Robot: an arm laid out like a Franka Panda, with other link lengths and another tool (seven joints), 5 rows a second.
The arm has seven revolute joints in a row. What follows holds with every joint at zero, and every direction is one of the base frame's. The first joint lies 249.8 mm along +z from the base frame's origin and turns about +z. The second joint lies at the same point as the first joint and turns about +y. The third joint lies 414 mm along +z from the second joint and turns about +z. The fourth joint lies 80.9 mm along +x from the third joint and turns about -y. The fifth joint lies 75.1 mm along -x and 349.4 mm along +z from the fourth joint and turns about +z. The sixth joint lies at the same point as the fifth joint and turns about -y. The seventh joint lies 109.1 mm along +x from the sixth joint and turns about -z. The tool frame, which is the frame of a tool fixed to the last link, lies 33 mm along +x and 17 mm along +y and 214.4 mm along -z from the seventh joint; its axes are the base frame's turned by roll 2.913, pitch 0 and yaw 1.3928 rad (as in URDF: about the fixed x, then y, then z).
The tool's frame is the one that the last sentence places.
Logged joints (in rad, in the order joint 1, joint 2, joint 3, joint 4, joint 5, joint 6, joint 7), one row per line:
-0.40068 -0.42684 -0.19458 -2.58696 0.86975 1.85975 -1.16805
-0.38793 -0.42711 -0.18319 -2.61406 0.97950 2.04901 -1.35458
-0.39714 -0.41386 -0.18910 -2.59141 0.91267 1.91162 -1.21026
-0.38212 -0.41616 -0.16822 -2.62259 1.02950 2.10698 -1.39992
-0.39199 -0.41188 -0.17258 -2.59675 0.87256 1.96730 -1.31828
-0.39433 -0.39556 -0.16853 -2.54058 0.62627 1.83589 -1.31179
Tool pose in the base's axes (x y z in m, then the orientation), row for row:
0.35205 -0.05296 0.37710 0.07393 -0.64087 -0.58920 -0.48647
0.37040 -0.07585 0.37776 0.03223 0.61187 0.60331 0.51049
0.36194 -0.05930 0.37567 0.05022 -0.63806 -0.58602 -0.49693
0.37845 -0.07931 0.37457 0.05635 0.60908 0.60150 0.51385
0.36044 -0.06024 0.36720 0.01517 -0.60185 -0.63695 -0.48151
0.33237 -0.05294 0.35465 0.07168 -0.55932 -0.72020 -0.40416
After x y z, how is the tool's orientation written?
As a quaternion, w x y z.
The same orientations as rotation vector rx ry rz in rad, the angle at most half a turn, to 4 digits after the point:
-1.9238 -1.7687 -1.4603
1.8838 1.8574 1.5717
-1.9429 -1.7844 -1.5131
1.8477 1.8247 1.5588
-1.8727 -1.9819 -1.4983
-1.6812 -2.1648 -1.2148

